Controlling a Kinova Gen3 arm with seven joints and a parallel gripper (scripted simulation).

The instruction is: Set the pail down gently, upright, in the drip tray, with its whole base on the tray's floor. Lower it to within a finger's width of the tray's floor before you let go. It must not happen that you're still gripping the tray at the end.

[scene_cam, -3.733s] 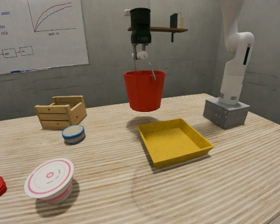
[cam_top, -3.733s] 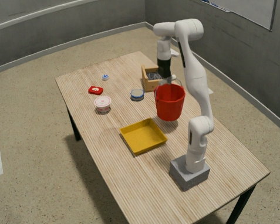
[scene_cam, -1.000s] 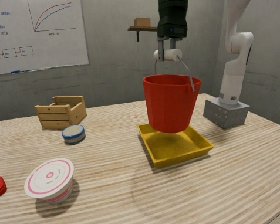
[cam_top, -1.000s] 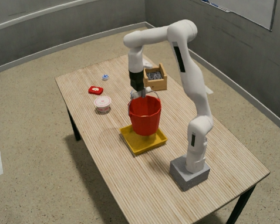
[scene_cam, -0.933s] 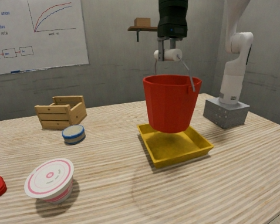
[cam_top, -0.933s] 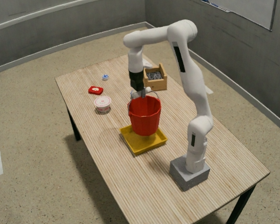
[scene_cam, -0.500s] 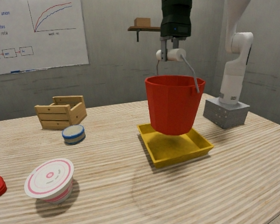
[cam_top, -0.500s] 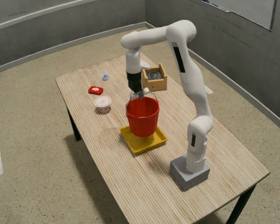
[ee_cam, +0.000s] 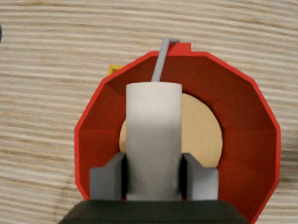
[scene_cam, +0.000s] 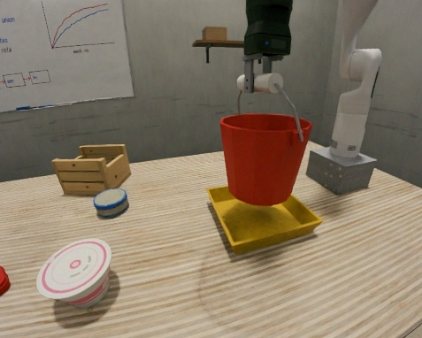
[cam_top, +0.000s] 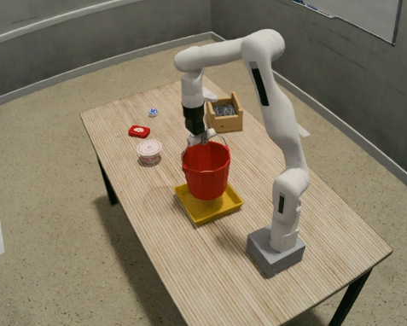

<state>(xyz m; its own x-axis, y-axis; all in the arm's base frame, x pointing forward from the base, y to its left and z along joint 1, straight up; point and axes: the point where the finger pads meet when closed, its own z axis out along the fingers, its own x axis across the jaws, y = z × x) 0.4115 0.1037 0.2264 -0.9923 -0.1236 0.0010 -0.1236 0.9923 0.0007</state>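
Right now my hand is 30 mm above the pail handle and 10 mm past it. Also, from my hand: yellow drip tray (310 mm below, 20 mm behind); red pail (100 mm below, 10 mm behind); blue-rimmed round tin (370 mm ahead, 310 mm below, 150 mm to the right).
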